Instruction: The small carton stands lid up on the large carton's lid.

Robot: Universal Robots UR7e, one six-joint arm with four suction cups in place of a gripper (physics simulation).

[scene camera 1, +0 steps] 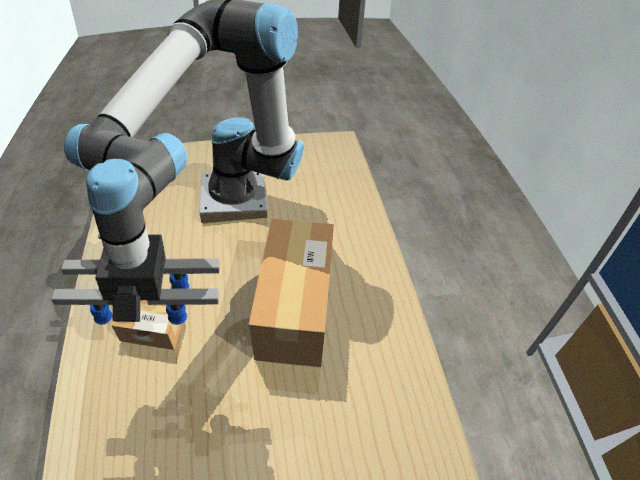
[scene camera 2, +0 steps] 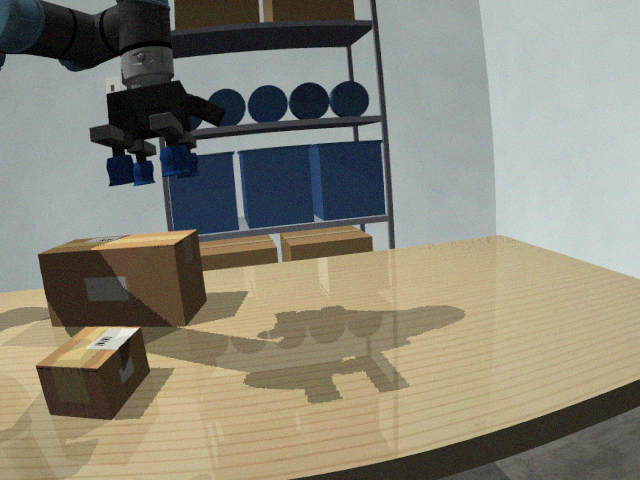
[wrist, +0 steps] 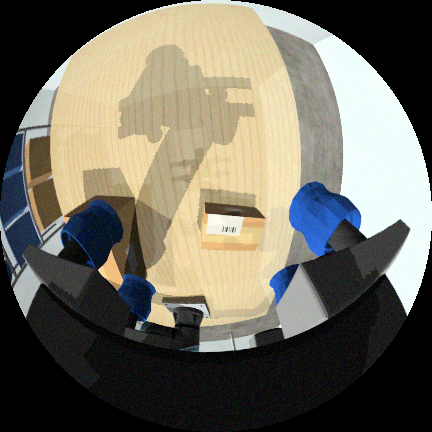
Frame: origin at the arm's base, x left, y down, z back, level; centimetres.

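Seen in the pictures: end effector, tool point: (scene camera 1: 142, 301) (scene camera 2: 158, 179) (wrist: 206, 261); arm's base, origin of the base link: (scene camera 1: 232, 189) (wrist: 187, 312).
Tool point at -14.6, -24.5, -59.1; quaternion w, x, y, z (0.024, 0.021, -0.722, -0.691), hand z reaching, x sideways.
Note:
Pixels of each thing's middle, then the offset from my tool point to it, as dx, dy, dz. Level surfaces: height alone.
- small carton, body centre: (scene camera 2: 96, 369) (scene camera 1: 148, 321) (wrist: 230, 226) -6.1, +24.2, +11.9
- large carton, body centre: (scene camera 2: 122, 278) (scene camera 1: 294, 290) (wrist: 110, 254) +29.9, +20.1, +15.4
- wooden table, its level: dy +27.8
The small carton (scene camera 1: 146, 336) (scene camera 2: 82, 388) (wrist: 234, 240) stands lid up on the table, with a white barcode label on its lid. The large carton (scene camera 1: 289, 304) (scene camera 2: 129, 289) (wrist: 125, 212) stands lid up beside it, taped along its lid, partly in the arm's shadow. My gripper (scene camera 1: 138, 299) (scene camera 2: 154, 169) (wrist: 212, 255), with four blue suction cups, is open and holds nothing. It hangs above the small carton, with a clear gap in scene camera 2. In scene camera 1 it hides the rear part of the small carton. In the wrist view the cups partly hide the large carton.
The wooden table (scene camera 1: 392, 413) (scene camera 2: 491, 351) (wrist: 225, 40) carries both cartons and the arm's base plate (scene camera 1: 232, 204) (wrist: 187, 302). A shelf rack (scene camera 1: 563, 310) (scene camera 2: 390, 227) with blue bins and brown boxes stands beyond the table's side.

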